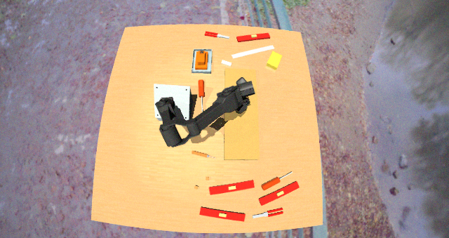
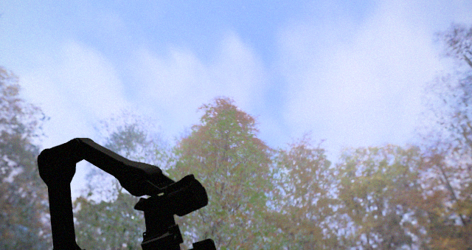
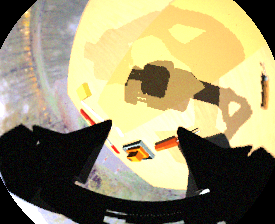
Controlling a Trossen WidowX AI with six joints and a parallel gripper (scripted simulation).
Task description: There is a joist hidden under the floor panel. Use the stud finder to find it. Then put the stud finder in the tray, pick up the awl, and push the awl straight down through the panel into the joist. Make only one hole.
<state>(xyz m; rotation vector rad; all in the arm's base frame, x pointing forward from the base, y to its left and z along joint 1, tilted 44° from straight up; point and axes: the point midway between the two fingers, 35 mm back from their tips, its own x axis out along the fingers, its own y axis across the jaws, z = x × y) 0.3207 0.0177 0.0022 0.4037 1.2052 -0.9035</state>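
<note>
The awl is 27 cm to the right of my gripper tip, 15 cm below it and 14 cm behind it. The rest, counted from my gripper tip: orange stud finder 31 cm to the left, 16 cm behind, 10 cm below; then white cylinder 28 cm to the left, 15 cm below, 1 cm behind; then grey tray 30 cm to the left, 16 cm behind, 14 cm below.
</note>
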